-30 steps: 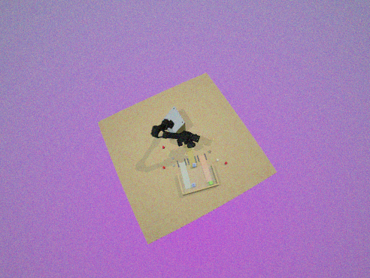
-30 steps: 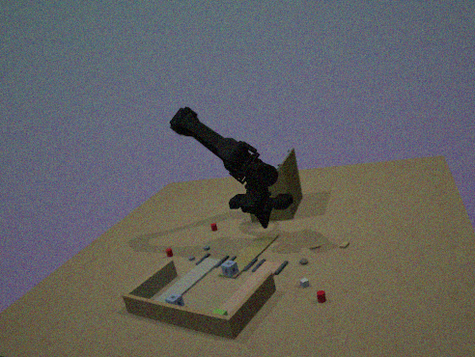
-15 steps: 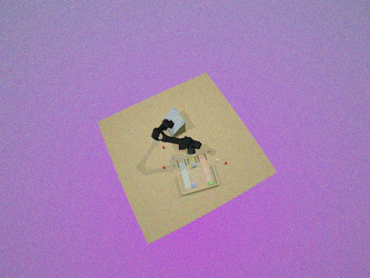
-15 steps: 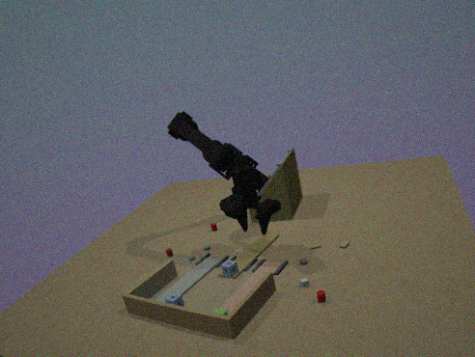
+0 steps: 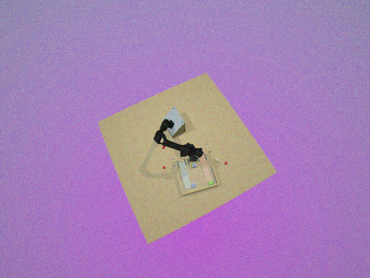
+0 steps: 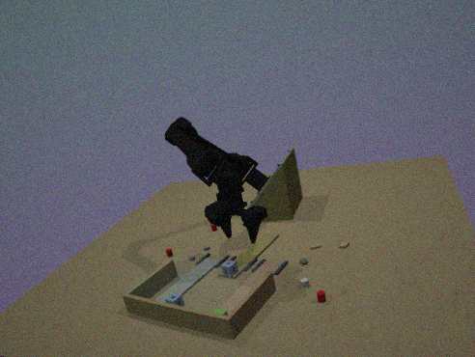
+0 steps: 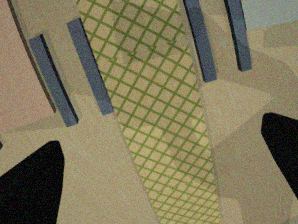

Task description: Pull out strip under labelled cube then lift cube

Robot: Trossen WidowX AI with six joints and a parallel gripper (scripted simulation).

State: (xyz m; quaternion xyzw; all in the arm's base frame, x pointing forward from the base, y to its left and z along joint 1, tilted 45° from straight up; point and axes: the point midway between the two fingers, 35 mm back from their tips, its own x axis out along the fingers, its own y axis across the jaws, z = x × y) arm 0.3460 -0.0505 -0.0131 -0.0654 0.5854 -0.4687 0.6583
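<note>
Now: gripper tip 60 mm above the cross-hatched strip, 30 mm past it and 10 mm to the right of it.
</note>
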